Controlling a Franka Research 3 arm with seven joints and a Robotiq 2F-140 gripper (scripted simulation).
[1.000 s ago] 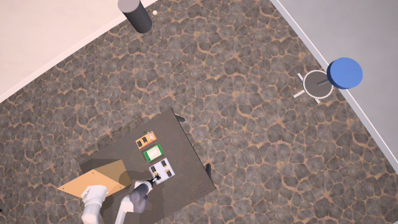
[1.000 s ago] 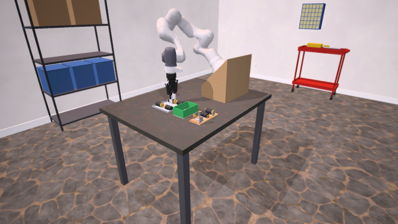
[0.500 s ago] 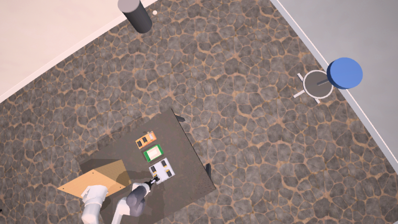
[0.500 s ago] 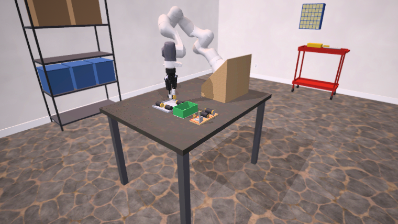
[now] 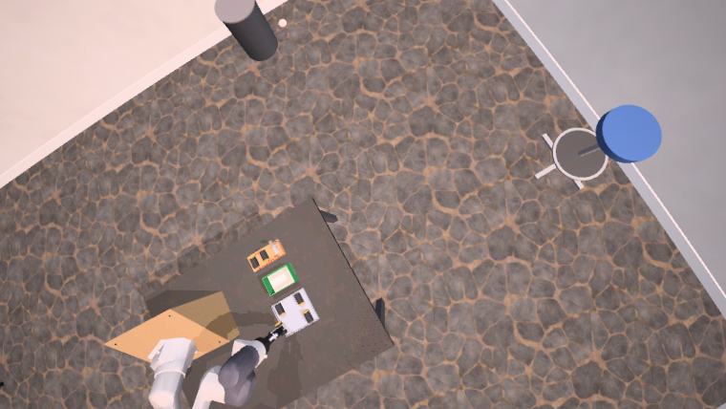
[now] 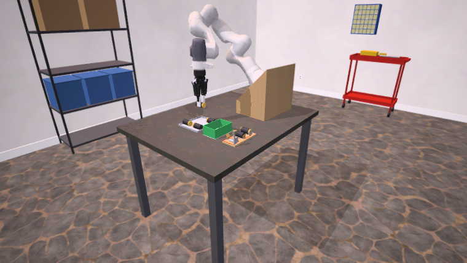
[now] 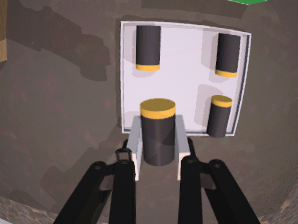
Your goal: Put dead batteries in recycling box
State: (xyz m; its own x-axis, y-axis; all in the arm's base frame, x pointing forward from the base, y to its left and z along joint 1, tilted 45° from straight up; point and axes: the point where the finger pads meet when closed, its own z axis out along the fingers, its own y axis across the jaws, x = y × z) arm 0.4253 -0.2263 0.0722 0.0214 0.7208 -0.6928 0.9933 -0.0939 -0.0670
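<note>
My hand is 380 mm to the right of the bulb, 180 mm short of it and 70 mm above it. Round my hand: white tray: 140 mm below, 50 mm ahead, 20 mm to the left; green recycling box: 200 mm to the left, 130 mm below, 90 mm ahead.
</note>
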